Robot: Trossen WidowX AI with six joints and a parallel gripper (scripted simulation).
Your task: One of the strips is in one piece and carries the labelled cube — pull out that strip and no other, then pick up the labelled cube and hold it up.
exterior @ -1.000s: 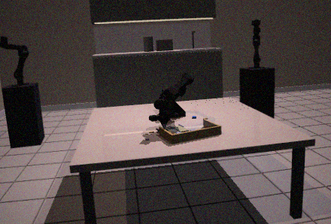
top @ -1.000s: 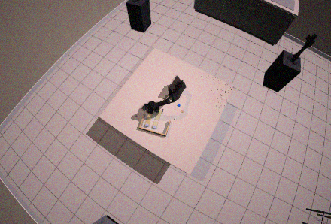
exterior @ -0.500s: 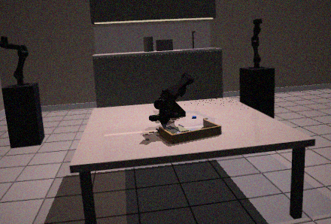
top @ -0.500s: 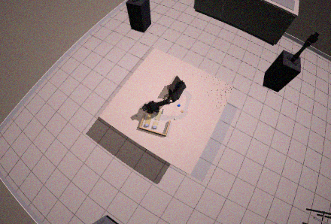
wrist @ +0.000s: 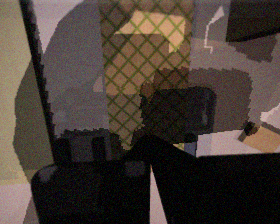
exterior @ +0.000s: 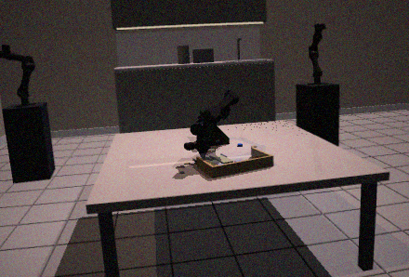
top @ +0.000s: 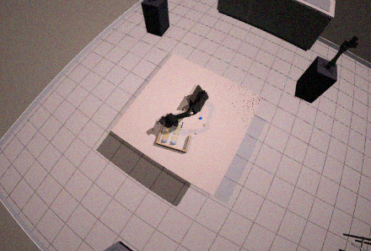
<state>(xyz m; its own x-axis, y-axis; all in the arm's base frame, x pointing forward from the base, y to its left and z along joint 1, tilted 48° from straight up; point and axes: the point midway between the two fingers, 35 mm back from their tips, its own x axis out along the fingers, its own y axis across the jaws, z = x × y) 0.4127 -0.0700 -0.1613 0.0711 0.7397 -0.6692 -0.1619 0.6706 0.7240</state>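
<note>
Right now my gripper tip is 1 cm short of the tan piece and 9 cm to the left of it. Round my gripper tip: blue object (21 cm behind, 28 cm to the left).
</note>
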